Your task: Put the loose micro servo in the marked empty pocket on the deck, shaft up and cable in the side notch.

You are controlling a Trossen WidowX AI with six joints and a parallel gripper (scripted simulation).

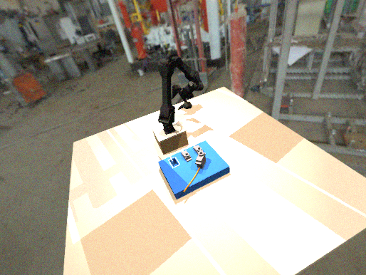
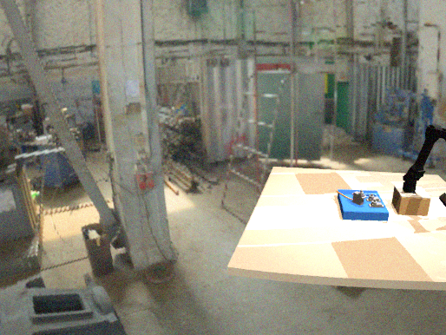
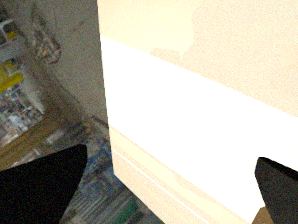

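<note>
The blue deck is 540 mm ahead of my gripper tip, 110 mm below it and 80 mm to the right of it.
</note>
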